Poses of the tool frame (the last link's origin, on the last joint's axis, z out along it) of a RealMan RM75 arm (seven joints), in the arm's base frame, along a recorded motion.
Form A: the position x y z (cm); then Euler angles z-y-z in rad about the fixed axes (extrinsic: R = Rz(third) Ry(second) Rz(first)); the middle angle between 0 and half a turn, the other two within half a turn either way.
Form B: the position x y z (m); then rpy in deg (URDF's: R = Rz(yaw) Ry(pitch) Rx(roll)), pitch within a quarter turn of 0, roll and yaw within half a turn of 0. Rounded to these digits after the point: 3 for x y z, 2 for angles.
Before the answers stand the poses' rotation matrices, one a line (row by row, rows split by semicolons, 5 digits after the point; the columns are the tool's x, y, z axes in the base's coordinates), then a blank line. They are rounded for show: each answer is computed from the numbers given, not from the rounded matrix.
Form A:
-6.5 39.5 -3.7 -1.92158 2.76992 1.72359
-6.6 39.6 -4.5 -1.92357 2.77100 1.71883
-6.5 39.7 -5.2 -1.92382 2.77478 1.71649
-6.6 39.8 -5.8 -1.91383 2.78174 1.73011
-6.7 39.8 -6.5 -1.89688 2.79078 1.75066
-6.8 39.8 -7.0 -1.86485 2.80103 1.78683
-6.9 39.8 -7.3 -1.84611 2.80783 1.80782
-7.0 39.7 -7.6 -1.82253 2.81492 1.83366
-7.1 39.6 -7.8 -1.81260 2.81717 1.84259
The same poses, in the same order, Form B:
0.87943 0.47280 -0.05528; 0.45937 -0.81249 0.35894; 0.12480 -0.34106 -0.93172
0.88065 0.47074 -0.05342; 0.45694 -0.81419 0.35821; 0.12513 -0.33986 -0.93211
0.88154 0.46924 -0.05207; 0.45554 -0.81644 0.35484; 0.12400 -0.33653 -0.93348
0.87987 0.47192 -0.05586; 0.46021 -0.81690 0.34768; 0.11844 -0.33162 -0.93595
0.87821 0.47431 -0.06148; 0.46544 -0.81795 0.33812; 0.11009 -0.32555 -0.93909
0.87627 0.47647 -0.07160; 0.47199 -0.81901 0.32625; 0.09681 -0.31968 -0.94257
0.87512 0.47775 -0.07692; 0.47563 -0.81998 0.31844; 0.08906 -0.31526 -0.94482
0.87391 0.47888 -0.08338; 0.47946 -0.82103 0.30987; 0.07993 -0.31078 -0.94712
0.87434 0.47772 -0.08557; 0.47928 -0.82219 0.30706; 0.07633 -0.30949 -0.94783

-0.065 0.395 -0.037 -159.89 -7.17 27.58
-0.066 0.396 -0.045 -159.97 -7.19 27.42
-0.065 0.397 -0.052 -160.18 -7.12 27.33
-0.066 0.398 -0.058 -160.49 -6.80 27.61
-0.067 0.398 -0.065 -160.88 -6.32 27.92
-0.068 0.398 -0.070 -161.27 -5.56 28.31
-0.069 0.398 -0.073 -161.55 -5.11 28.52
-0.070 0.397 -0.076 -161.83 -4.58 28.75
-0.071 0.396 -0.078 -161.92 -4.38 28.73

